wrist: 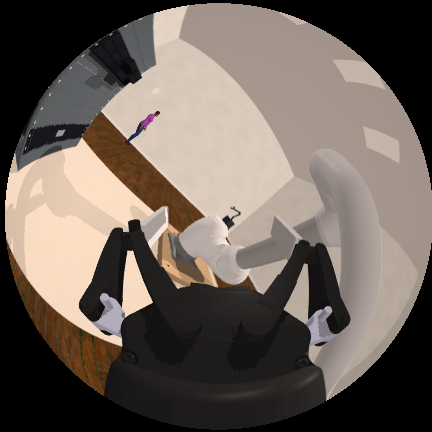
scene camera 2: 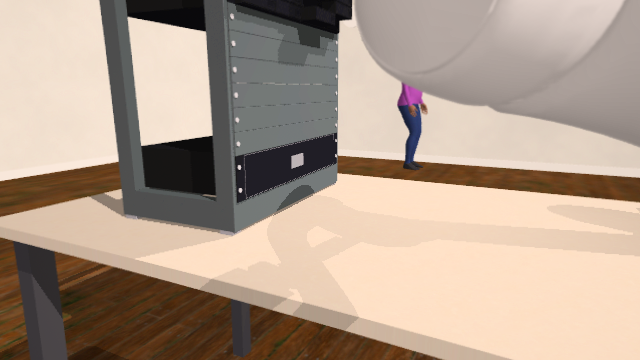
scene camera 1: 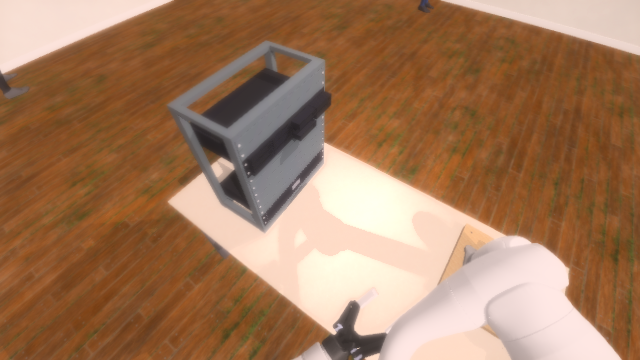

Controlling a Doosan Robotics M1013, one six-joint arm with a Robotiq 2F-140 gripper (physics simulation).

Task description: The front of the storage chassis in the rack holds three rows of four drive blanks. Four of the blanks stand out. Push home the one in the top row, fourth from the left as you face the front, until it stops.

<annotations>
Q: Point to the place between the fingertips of my gripper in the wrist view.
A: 220,220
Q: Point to a grey rack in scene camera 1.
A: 271,128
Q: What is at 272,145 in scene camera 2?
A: A grey rack.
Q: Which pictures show my gripper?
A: The wrist view and scene camera 1 only.
</annotations>
